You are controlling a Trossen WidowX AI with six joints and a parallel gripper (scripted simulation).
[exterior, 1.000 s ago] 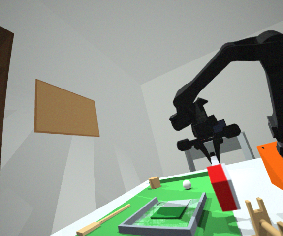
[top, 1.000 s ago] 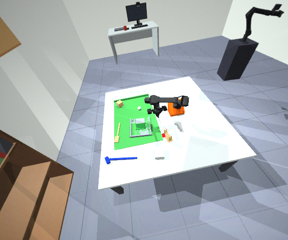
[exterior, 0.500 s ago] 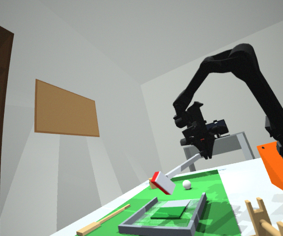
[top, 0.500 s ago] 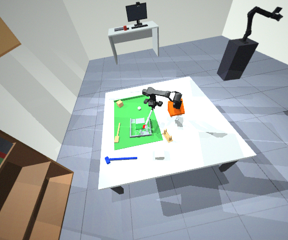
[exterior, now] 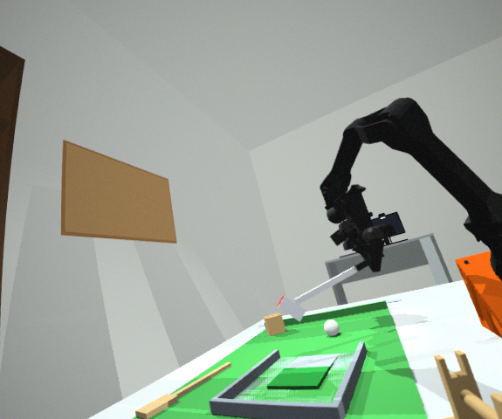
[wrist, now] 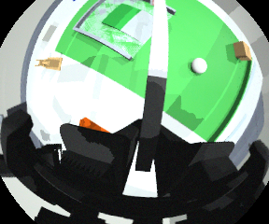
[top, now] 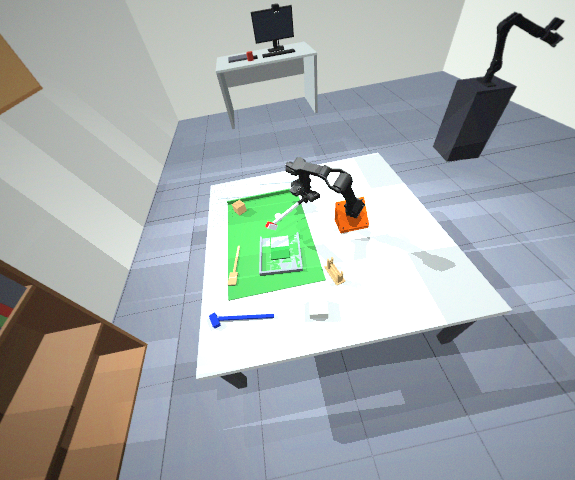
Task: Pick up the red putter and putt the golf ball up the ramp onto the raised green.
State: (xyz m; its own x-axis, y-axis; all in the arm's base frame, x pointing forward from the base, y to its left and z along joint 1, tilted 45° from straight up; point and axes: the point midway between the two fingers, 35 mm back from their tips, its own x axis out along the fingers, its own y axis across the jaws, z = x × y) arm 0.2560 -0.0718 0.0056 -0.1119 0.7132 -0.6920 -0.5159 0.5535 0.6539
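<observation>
Right now my gripper tip is 100 mm short of the red putter and 70 mm to the right of it. From my gripper tip the other things lie so: white golf ball: 170 mm ahead, 50 mm to the right, 130 mm below; then wooden rack: 100 mm behind, 380 mm to the left, 120 mm below; then tan cube: 420 mm ahead, 160 mm to the right, 120 mm below.
</observation>
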